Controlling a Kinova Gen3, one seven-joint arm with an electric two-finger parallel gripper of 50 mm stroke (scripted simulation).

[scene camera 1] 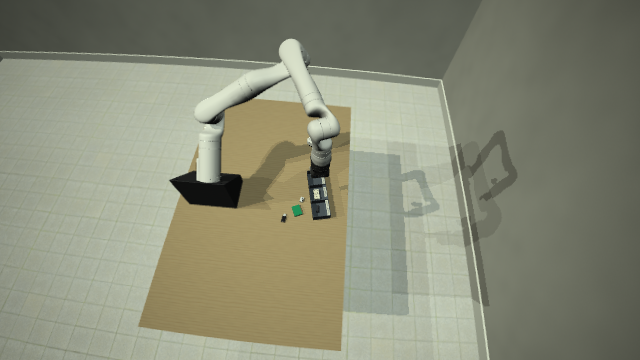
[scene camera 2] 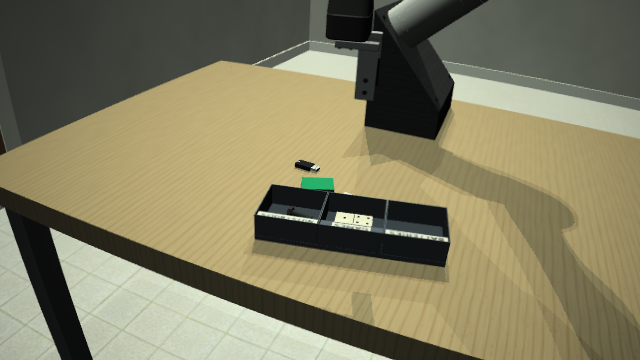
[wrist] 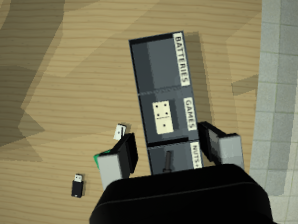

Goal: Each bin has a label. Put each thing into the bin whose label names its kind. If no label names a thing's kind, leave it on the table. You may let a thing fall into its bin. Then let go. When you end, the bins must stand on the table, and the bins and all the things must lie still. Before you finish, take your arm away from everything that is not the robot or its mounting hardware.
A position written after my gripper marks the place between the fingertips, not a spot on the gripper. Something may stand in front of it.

Observation:
In view: my gripper point(scene camera 2: 366, 91).
My gripper also shows in the wrist view point(wrist: 167, 140).

